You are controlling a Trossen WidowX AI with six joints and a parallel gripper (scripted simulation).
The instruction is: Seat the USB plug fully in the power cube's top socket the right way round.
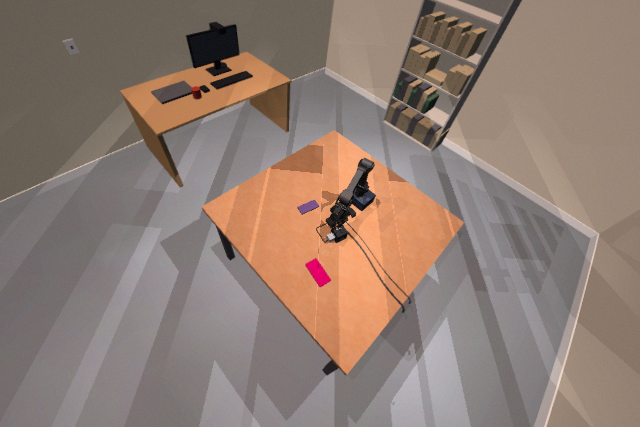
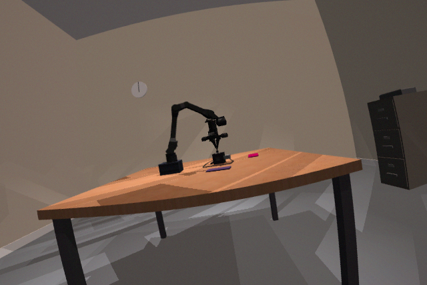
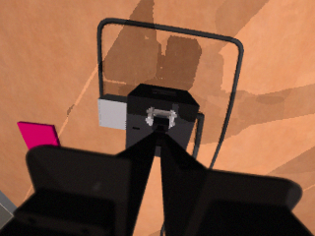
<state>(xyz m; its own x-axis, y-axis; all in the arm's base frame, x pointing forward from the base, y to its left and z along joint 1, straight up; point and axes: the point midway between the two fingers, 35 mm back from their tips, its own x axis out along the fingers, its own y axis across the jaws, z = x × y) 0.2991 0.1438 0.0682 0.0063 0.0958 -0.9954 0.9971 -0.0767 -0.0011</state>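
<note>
The usb plug lies 2 cm below my gripper tip. Also, from my gripper tip: purple flat block: 4 cm ahead, 28 cm to the right, 11 cm below; magenta flat block: 25 cm ahead, 14 cm to the left, 11 cm below.
</note>
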